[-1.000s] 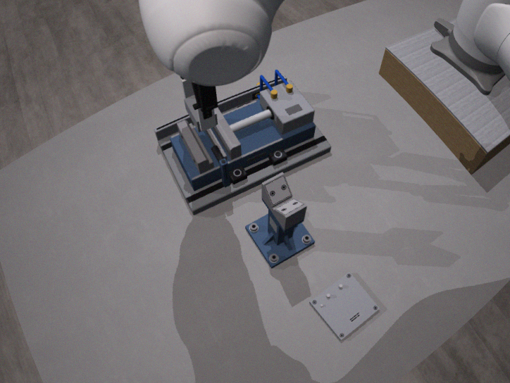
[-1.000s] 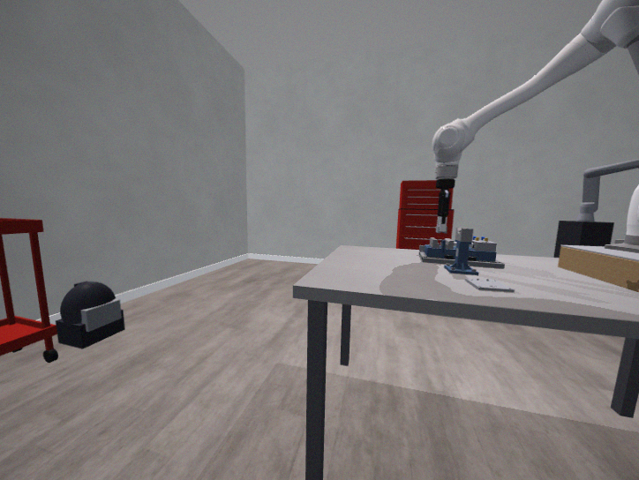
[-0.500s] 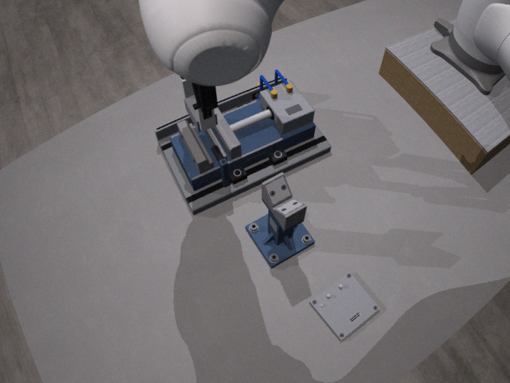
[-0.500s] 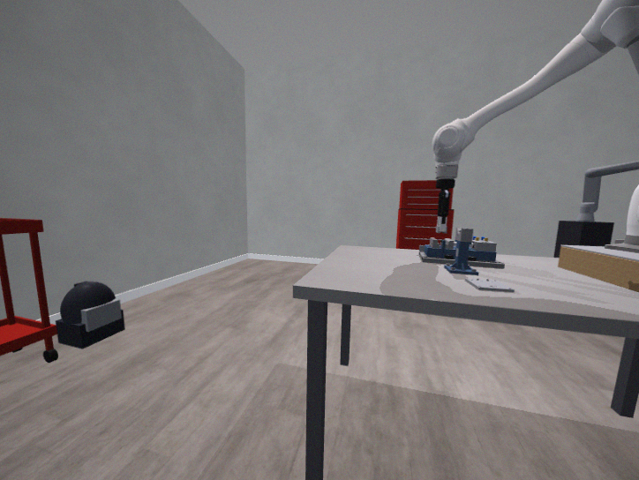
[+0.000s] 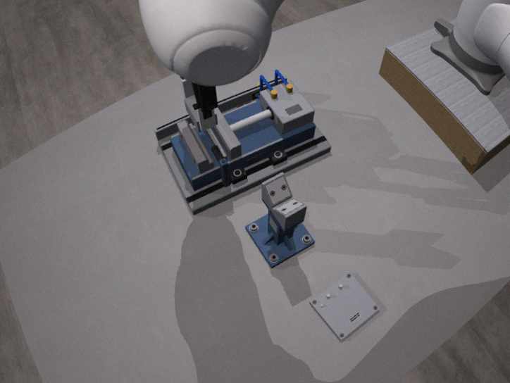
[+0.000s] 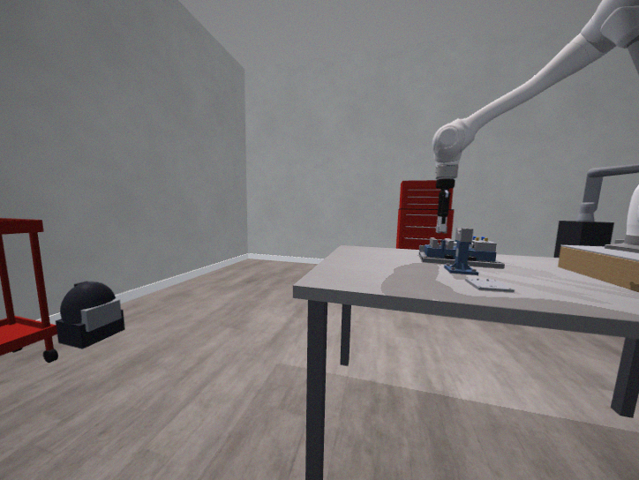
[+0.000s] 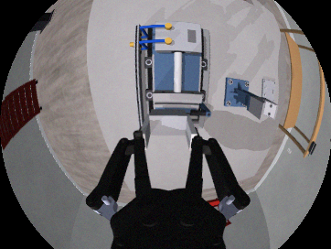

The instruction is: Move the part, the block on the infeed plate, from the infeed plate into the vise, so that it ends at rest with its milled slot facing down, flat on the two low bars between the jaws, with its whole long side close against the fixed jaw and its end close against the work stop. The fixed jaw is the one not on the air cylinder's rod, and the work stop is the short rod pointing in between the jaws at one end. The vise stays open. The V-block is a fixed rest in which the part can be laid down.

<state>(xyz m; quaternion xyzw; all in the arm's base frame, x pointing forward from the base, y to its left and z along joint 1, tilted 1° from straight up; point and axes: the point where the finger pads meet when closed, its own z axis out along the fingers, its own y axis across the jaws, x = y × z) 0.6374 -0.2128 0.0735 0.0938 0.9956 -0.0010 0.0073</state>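
Right now the part is 30 mm below my hand. Round my hand: work stop 70 mm to the left, 70 mm below, 10 mm ahead; then moving jaw 80 mm below, 30 mm to the left, 30 mm behind; then fixed jaw 80 mm below, 30 mm ahead, 10 mm to the left.
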